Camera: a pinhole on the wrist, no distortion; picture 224 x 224 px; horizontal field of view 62.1 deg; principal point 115.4 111.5 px. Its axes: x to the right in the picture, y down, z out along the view. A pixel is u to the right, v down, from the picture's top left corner.
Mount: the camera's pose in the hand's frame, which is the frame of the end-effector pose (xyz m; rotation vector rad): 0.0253 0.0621 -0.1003 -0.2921 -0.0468 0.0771
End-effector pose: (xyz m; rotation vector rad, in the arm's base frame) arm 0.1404 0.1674 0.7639 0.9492 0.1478 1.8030
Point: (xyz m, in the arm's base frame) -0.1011 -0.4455 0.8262
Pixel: outside the picture
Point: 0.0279 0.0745 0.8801
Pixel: 103.7 200.2
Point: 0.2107 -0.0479 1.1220
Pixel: 117.4 121.2
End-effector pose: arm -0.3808 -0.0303 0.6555 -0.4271 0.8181 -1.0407
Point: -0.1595 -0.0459 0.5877
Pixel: 182.5 134.5
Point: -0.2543 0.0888 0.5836
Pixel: 56.6 189.0
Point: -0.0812 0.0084 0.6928
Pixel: 127.5 111.7
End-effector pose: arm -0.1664 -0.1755 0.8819 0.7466 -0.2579 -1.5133
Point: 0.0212 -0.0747 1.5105
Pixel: 37.4 217.1
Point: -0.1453 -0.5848 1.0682
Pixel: outside the picture
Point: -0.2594 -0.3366 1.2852
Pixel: 126.5 99.0
